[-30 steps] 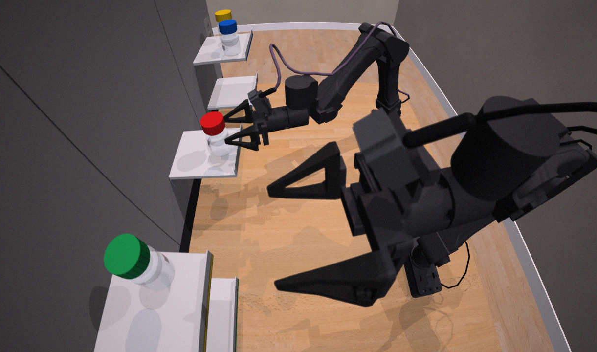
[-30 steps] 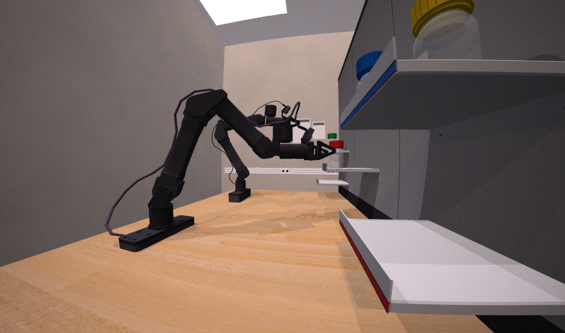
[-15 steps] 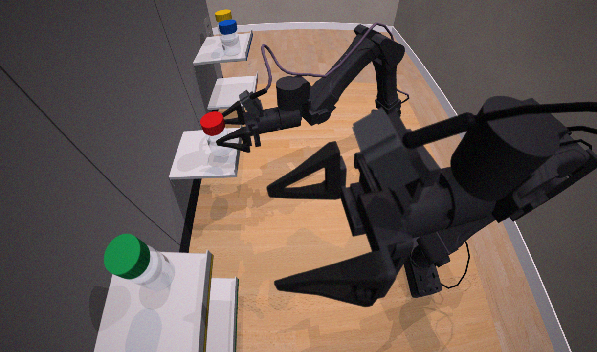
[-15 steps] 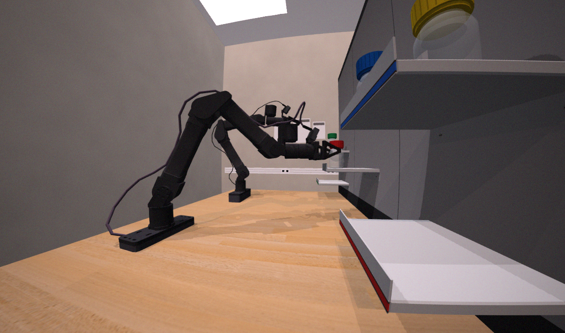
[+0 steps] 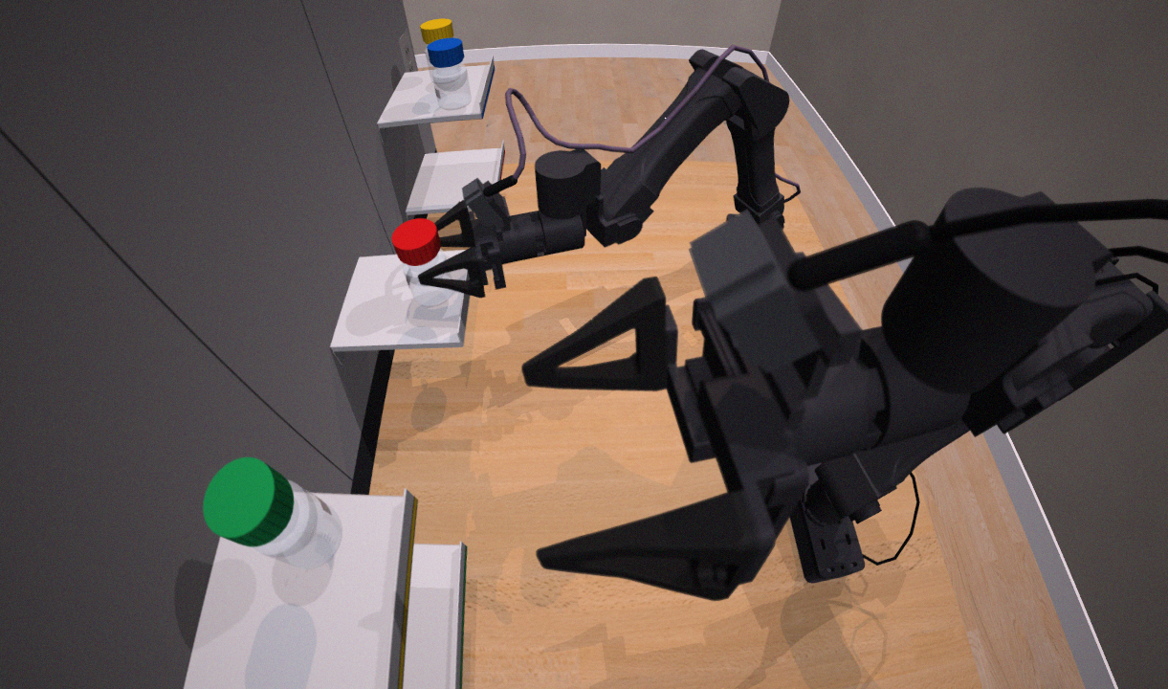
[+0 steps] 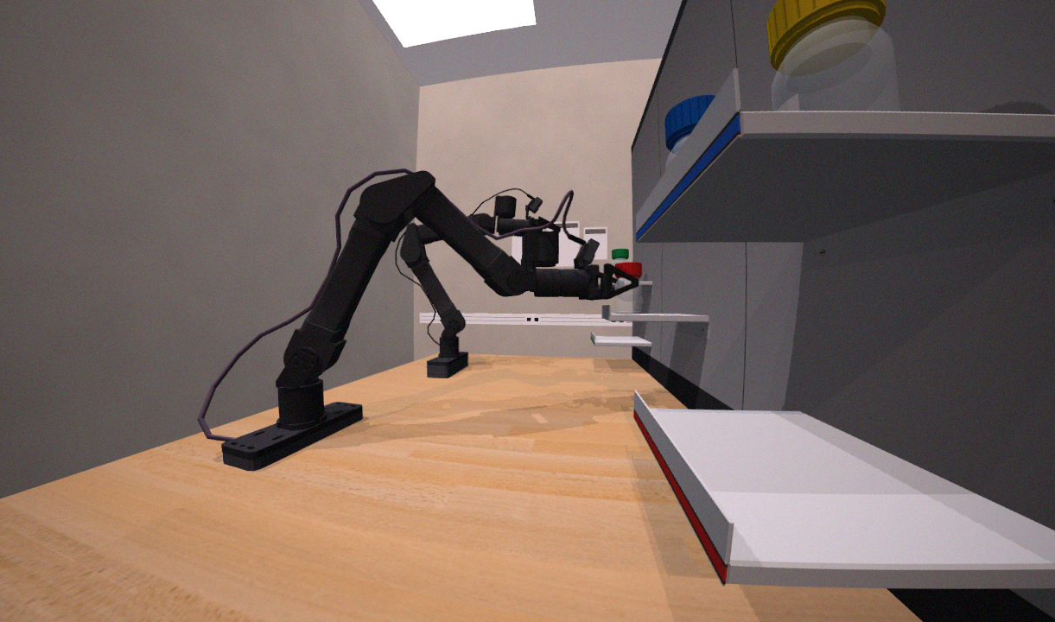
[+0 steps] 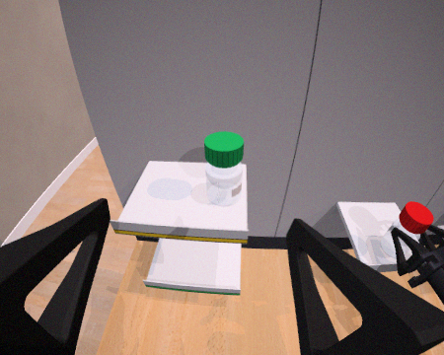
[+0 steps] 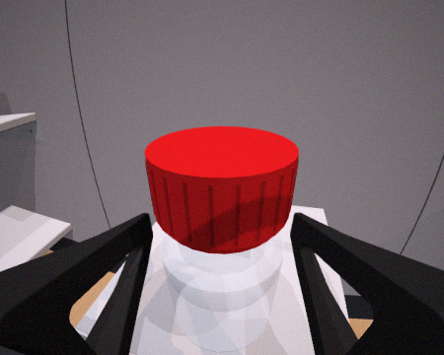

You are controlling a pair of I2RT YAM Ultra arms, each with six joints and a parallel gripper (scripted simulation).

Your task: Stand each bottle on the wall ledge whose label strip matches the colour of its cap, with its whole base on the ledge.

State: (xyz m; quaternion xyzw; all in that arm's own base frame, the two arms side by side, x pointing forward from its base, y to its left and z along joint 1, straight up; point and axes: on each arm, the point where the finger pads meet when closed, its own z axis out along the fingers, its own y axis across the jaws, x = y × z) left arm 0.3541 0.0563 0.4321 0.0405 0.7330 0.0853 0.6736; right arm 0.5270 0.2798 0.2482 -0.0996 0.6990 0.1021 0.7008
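Right now my right hand is 440 mm to the left of the yellow-capped bottle, 80 mm below it and 60 mm short of it. From my right hand the other things lie so: grey wall (180 mm above, 150 mm ahead, 20 mm to the left); then blue-capped bottle (340 mm to the right, 80 mm above, 20 mm ahead); then red-capped bottle (20 mm below).
Now: the green-capped bottle 200 mm ahead of my left hand, 130 mm below it and 10 mm to the left of it. From my left hand the other things lie so: grey wall: 330 mm ahead, 310 mm to the right, 20 mm below; blue-capped bottle: 670 mm to the right, 200 mm ahead, 130 mm below; red-capped bottle: 330 mm to the right, 220 mm below, 180 mm ahead.
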